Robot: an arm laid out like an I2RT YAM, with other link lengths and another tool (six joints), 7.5 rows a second.
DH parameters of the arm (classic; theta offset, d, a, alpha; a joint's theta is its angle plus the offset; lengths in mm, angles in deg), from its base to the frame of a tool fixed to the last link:
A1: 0 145.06 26.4 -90
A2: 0 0 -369.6 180
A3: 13.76 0 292.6 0
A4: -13.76 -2.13 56.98 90
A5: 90 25.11 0 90
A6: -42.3 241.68 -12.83 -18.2
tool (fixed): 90 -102.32 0 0
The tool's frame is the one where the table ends.
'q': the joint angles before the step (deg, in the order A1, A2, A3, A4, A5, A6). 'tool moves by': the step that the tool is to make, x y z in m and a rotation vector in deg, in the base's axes. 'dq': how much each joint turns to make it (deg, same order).
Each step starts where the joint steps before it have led.
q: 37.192 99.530 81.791 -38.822 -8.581 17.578
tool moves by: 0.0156 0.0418 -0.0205 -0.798 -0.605 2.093
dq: 2.958 6.523 4.485 2.035 1.312 0.172
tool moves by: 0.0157 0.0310 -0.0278 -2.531 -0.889 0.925
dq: 2.053 6.125 3.899 1.186 2.703 -0.409
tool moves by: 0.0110 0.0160 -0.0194 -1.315 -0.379 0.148
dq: 0.772 3.749 2.226 0.904 1.369 -0.122
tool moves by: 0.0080 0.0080 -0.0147 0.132 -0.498 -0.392
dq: 0.175 2.004 0.103 2.373 0.507 0.352
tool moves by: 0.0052 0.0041 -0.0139 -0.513 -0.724 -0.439
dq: 0.208 1.405 -0.486 2.069 1.081 0.082
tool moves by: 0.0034 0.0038 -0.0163 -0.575 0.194 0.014
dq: 0.107 1.656 -0.327 1.445 0.290 -0.073
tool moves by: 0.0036 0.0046 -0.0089 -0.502 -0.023 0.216
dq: 0.137 1.424 0.755 0.334 0.282 -0.267
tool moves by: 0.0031 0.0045 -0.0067 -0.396 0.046 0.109
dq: 0.158 1.258 0.932 0.018 0.243 -0.091
